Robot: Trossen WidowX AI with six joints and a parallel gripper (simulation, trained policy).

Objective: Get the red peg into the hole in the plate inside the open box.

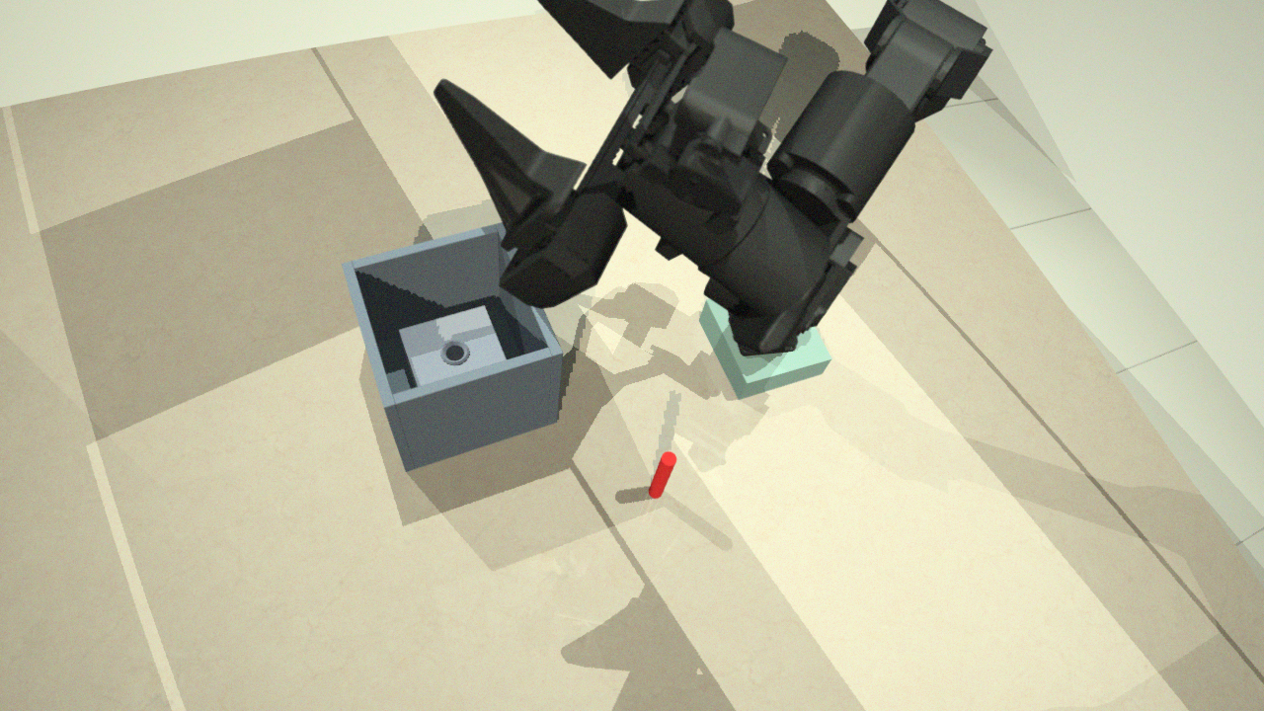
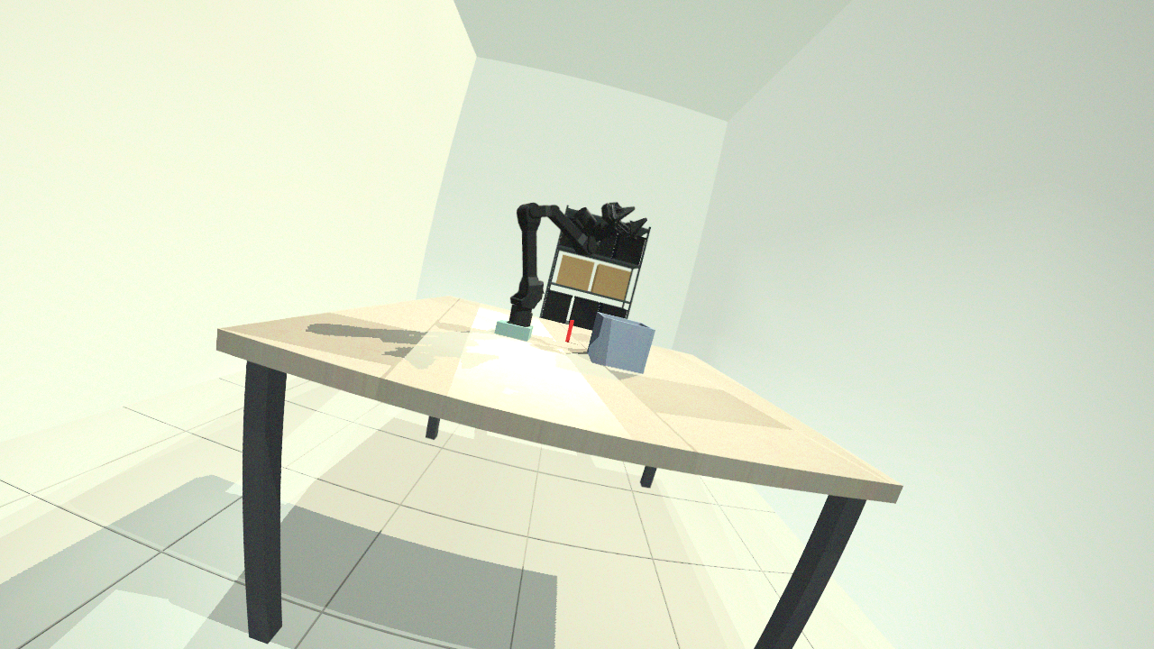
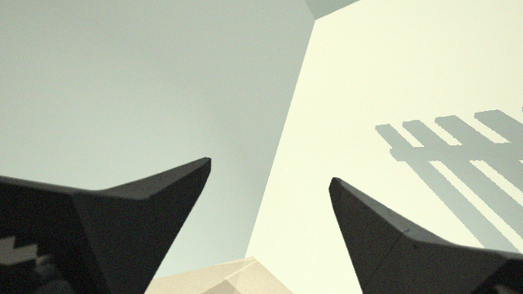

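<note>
The red peg is 150 mm behind my gripper tip, 60 mm to the left of it and 450 mm below it. From my gripper tip the other things lie so: plate: 30 mm ahead, 90 mm to the right, 450 mm below.
</note>
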